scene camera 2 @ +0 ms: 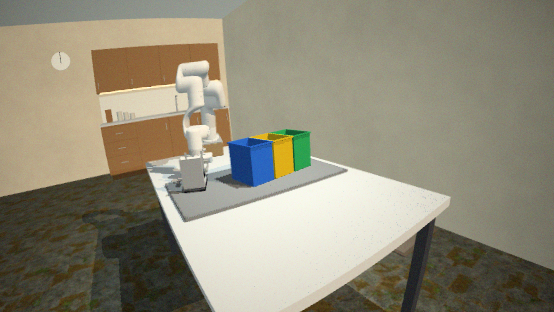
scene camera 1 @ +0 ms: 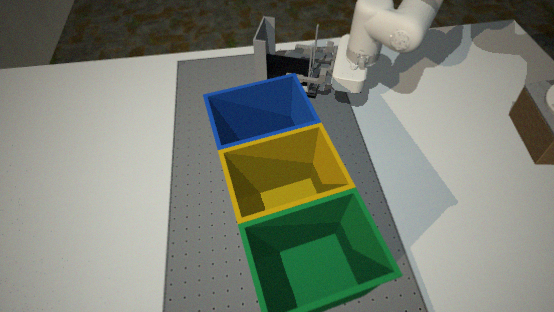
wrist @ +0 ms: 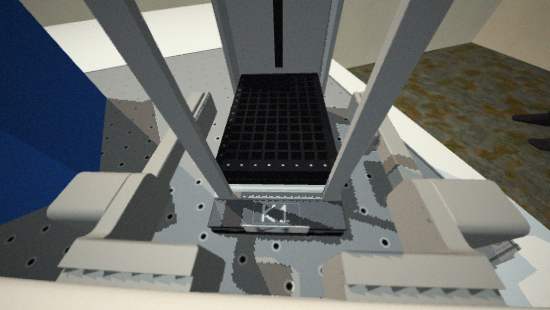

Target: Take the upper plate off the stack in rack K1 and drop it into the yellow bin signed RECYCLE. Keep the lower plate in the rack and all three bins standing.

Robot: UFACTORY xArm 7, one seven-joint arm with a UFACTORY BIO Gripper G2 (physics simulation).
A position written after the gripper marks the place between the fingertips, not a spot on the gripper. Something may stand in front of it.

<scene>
In view: the gripper (scene camera 1: 290,62), a blue bin (scene camera 1: 238,115), a yellow bin (scene camera 1: 268,175), a green bin (scene camera 1: 331,247), a black gridded plate (scene camera 1: 277,65) and a pale gridded plate (wrist: 261,188).
The blue bin shows as well in scene camera 2 (scene camera 2: 251,159) and in the wrist view (wrist: 59,112). The yellow bin is seen too in scene camera 2 (scene camera 2: 282,150). The green bin also shows in scene camera 2 (scene camera 2: 301,139). The wrist view does not show the yellow bin: it is out of frame. The wrist view misses the green bin: it is out of frame.
</scene>
